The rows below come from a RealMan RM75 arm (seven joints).
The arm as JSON. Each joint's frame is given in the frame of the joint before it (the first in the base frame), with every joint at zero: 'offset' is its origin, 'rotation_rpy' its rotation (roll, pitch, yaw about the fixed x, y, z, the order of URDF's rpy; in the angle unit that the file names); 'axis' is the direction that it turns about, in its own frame. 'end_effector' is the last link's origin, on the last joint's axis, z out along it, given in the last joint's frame.
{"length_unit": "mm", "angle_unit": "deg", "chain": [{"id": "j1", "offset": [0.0, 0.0, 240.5], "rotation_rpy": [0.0, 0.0, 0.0], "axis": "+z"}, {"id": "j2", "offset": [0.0, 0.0, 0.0], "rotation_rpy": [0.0, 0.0, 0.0], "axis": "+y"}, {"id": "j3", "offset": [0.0, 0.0, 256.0], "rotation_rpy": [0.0, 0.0, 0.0], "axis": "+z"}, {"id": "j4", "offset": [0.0, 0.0, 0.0], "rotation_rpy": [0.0, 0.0, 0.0], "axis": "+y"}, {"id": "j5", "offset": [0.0, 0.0, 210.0], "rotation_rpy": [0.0, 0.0, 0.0], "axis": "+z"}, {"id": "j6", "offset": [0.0, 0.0, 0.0], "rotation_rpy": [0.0, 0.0, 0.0], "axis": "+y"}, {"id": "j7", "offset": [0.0, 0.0, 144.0], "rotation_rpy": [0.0, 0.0, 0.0], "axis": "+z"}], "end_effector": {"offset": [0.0, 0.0, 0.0], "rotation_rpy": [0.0, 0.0, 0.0]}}
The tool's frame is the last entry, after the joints.
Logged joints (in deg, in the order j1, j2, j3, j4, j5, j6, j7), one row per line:
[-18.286, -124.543, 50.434, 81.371, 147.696, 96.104, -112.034]
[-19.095, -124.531, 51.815, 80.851, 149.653, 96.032, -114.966]
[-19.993, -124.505, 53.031, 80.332, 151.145, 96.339, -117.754]
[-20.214, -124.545, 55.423, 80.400, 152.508, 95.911, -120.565]
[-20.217, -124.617, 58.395, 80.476, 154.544, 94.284, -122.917]
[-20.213, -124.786, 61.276, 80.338, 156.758, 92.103, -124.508]
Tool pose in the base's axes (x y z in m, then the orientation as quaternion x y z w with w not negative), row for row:
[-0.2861, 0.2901, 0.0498, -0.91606, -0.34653, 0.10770, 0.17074]
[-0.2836, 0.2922, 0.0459, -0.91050, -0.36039, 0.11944, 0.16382]
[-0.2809, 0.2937, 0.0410, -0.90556, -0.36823, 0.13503, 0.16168]
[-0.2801, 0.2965, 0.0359, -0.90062, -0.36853, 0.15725, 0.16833]
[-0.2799, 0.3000, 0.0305, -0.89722, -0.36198, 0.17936, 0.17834]
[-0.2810, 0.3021, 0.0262, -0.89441, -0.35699, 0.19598, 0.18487]
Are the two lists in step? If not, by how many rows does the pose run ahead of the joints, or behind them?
The pose runs 1 row ahead of the joints: the pose in row i belongs to the joints in row i + 1.
